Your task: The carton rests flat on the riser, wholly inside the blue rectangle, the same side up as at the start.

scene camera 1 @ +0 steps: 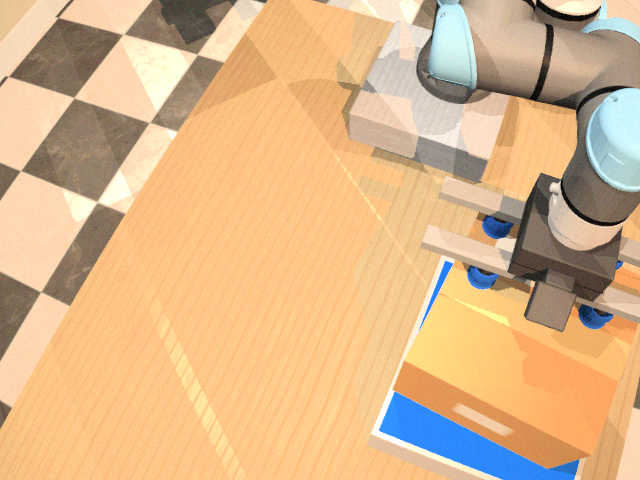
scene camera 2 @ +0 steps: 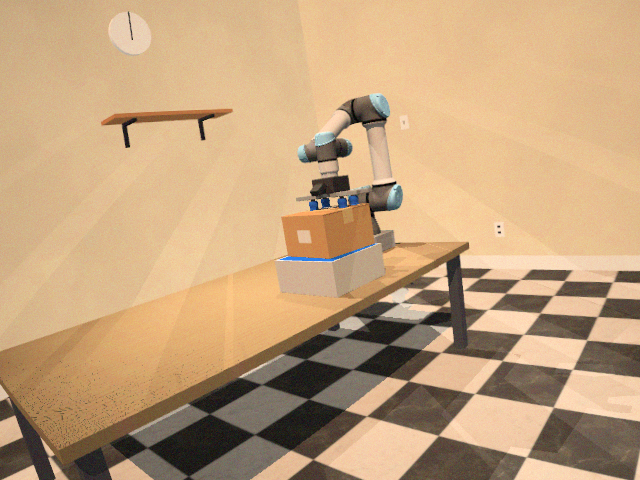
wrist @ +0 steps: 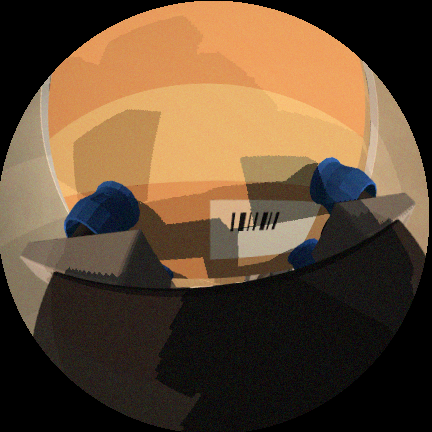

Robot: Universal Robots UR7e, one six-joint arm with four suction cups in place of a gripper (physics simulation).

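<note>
The orange carton [scene camera 1: 511, 356] [scene camera 2: 348, 232] [wrist: 215, 130] stands level on or very slightly above the riser [scene camera 1: 408, 446] [scene camera 2: 307, 276]; whether a thin gap lies below it I cannot tell. A white barcode label [wrist: 225, 250] faces up. Blue rectangle [scene camera 1: 449, 439] shows in front of the carton and in a narrow strip at its left. The carton looks slightly turned against it; its near left bottom corner seems to meet the blue edge. The far edges are hidden. My gripper [scene camera 1: 537, 273] [scene camera 2: 333, 203] is above the carton, cups at its top face, shut on it.
The grey block [scene camera 1: 423, 118] [scene camera 2: 385, 241] stands on the wooden table [scene camera 1: 258, 258] [scene camera 2: 170, 335] behind the riser, below the arm. A wall shelf [scene camera 2: 168, 116] and a clock [scene camera 2: 129, 33] are on the wall.
</note>
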